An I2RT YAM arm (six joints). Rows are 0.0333 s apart.
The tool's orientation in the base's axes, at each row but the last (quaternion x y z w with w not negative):
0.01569, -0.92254, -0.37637, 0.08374
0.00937, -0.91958, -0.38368, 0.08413
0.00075, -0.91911, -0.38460, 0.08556
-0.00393, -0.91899, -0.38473, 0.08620
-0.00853, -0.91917, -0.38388, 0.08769
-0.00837, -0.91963, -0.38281, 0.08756
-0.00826, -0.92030, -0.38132, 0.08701
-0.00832, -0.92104, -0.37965, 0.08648
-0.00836, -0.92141, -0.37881, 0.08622
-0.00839, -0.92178, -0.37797, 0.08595
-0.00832, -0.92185, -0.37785, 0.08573
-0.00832, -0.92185, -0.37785, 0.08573
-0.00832, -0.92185, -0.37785, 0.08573
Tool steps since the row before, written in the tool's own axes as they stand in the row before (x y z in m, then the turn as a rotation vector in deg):
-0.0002, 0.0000, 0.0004, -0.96, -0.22, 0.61
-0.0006, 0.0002, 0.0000, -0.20, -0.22, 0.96
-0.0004, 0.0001, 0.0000, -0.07, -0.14, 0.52
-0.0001, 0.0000, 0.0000, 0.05, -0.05, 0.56
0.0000, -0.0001, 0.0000, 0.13, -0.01, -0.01
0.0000, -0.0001, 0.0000, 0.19, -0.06, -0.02
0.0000, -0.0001, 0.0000, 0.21, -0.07, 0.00
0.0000, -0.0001, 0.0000, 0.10, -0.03, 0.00
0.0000, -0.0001, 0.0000, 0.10, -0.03, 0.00
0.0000, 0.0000, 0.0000, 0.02, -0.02, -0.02
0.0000, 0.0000, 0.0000, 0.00, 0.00, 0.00
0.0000, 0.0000, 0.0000, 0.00, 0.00, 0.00
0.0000, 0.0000, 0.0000, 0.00, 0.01, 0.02
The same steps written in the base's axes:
0.0001, 0.0003, -0.0003, 0.84, 0.35, -0.72
0.0006, 0.0002, 0.0001, 0.03, 0.54, -0.85
0.0004, 0.0001, 0.0000, -0.02, 0.27, -0.47
0.0001, 0.0000, 0.0000, -0.14, 0.36, -0.41
0.0000, -0.0001, -0.0001, -0.13, -0.02, 0.02
0.0000, -0.0001, -0.0001, -0.19, -0.07, 0.00
0.0000, -0.0001, -0.0001, -0.21, -0.06, -0.01
0.0000, -0.0001, -0.0001, -0.10, -0.03, 0.00
0.0000, -0.0001, -0.0001, -0.10, -0.03, 0.00
0.0000, 0.0000, 0.0000, -0.02, -0.03, 0.00
0.0000, 0.0000, 0.0000, 0.00, 0.00, 0.00
0.0000, 0.0000, 0.0000, 0.00, 0.00, 0.00
0.0000, 0.0000, 0.0000, 0.00, 0.02, -0.01

